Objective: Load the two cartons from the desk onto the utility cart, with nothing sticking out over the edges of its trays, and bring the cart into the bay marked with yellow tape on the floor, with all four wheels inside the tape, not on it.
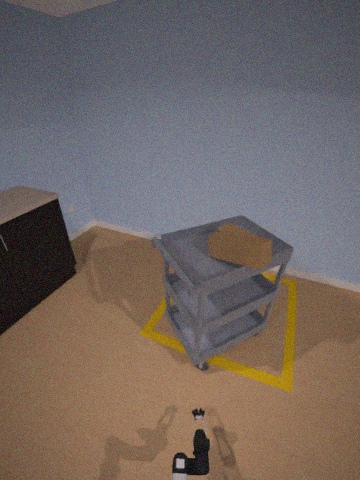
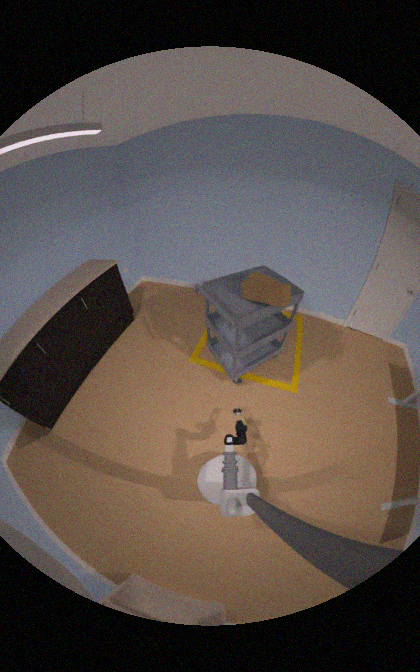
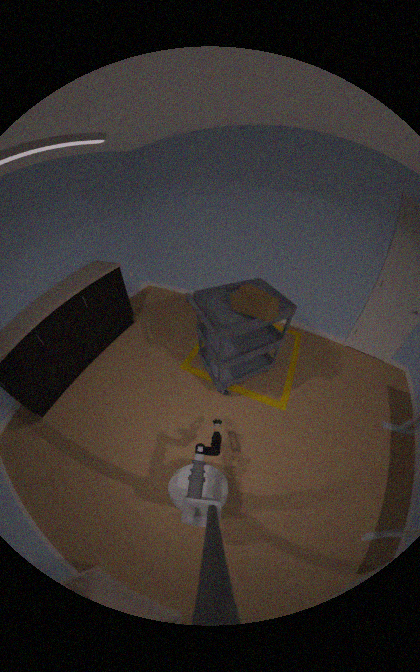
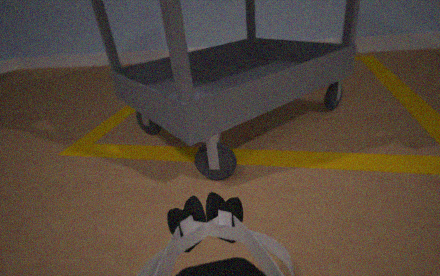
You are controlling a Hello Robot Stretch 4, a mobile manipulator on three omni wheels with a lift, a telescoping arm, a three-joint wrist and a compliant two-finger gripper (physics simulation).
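Places are measured from the robot's base along level axes (x back, y left, z down), in centimetres.
Pixels of known places: gripper, fingertip midpoint: (image 1: pixel 198 409) (image 4: pixel 205 210).
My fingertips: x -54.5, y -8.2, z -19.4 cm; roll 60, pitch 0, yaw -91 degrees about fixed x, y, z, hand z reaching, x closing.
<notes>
Ahead of a thing's pixels: the offset from my fingertips to its middle. "spot": to the spot under its first point.
The grey three-tray utility cart (image 1: pixel 220 281) (image 2: pixel 250 319) (image 3: pixel 245 327) (image 4: pixel 270 92) stands askew over the yellow tape bay (image 1: pixel 290 340) (image 2: pixel 298 355) (image 3: pixel 292 370) (image 4: pixel 325 159). Its near wheel @[spot: dx -32.1, dy -3.5, dz +15.8 cm] (image 4: pixel 216 161) (image 1: pixel 202 366) is on the near tape line, jutting out on my side. The left wheel @[dx -64.3, dy +15.7, dz +17.1 cm] (image 4: pixel 150 122) and right wheel @[dx -62.3, dy -48.6, dz +17.0 cm] (image 4: pixel 332 96) look inside; the fourth is hidden. Brown carton shapes @[dx -51.9, dy -17.9, dz -67.6 cm] (image 1: pixel 240 247) (image 2: pixel 265 290) (image 3: pixel 255 302) lie on the top tray by its right rim; whether one or two, or overhanging, I cannot tell. My gripper (image 1: pixel 198 413) (image 2: pixel 237 411) (image 3: pixel 217 422) (image 4: pixel 205 210) is shut and empty, low before the near wheel.
A dark cabinet (image 1: pixel 37 250) (image 2: pixel 90 325) (image 3: pixel 85 325) with a light top stands left. Walls are close behind the cart. A pale door (image 2: pixel 390 280) is at the right. Pale furniture (image 2: pixel 165 600) shows at the bottom left, behind my base (image 2: pixel 212 480).
</notes>
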